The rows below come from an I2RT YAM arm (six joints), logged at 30 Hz.
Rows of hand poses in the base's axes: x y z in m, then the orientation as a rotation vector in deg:
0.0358, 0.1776, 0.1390, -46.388, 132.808, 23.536
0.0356, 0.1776, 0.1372, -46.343, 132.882, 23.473
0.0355, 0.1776, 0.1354, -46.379, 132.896, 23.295
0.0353, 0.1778, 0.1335, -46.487, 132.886, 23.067
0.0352, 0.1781, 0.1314, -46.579, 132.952, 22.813
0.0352, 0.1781, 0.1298, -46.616, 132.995, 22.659
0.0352, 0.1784, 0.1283, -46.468, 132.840, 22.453
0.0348, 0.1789, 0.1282, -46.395, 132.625, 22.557
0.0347, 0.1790, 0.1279, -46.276, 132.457, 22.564
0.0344, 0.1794, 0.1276, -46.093, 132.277, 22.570
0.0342, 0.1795, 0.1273, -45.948, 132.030, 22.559
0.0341, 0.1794, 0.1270, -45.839, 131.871, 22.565
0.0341, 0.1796, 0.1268, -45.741, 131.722, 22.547
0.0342, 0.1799, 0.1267, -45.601, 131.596, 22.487
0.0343, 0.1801, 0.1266, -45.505, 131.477, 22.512
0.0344, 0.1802, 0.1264, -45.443, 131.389, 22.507
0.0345, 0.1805, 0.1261, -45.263, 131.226, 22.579
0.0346, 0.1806, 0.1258, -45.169, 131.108, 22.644
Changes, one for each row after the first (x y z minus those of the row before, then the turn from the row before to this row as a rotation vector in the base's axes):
-0.0002, 0.0000, -0.0018, -0.051, 0.040, -0.057
-0.0001, 0.0000, -0.0018, -0.129, -0.046, -0.023
-0.0002, 0.0002, -0.0019, -0.175, -0.076, 0.018
-0.0001, 0.0003, -0.0021, -0.213, -0.019, -0.009
0.0000, 0.0000, -0.0016, -0.124, -0.011, -0.019
0.0000, 0.0003, -0.0015, -0.029, -0.228, -0.140
-0.0004, 0.0005, -0.0001, 0.163, -0.166, 0.002
-0.0001, 0.0001, -0.0003, 0.101, -0.163, -0.062
-0.0003, 0.0004, -0.0003, 0.125, -0.181, -0.106
-0.0002, 0.0001, -0.0003, 0.125, -0.243, -0.076
-0.0001, -0.0001, -0.0003, 0.094, -0.154, -0.056
0.0000, 0.0002, -0.0002, 0.072, -0.152, -0.056
0.0001, 0.0003, -0.0001, 0.051, -0.150, -0.101
0.0001, 0.0002, -0.0001, 0.088, -0.109, -0.047
0.0001, 0.0001, -0.0002, 0.047, -0.088, -0.035
0.0001, 0.0003, -0.0003, 0.161, -0.142, -0.088
0.0001, 0.0001, -0.0003, 0.113, -0.094, -0.035

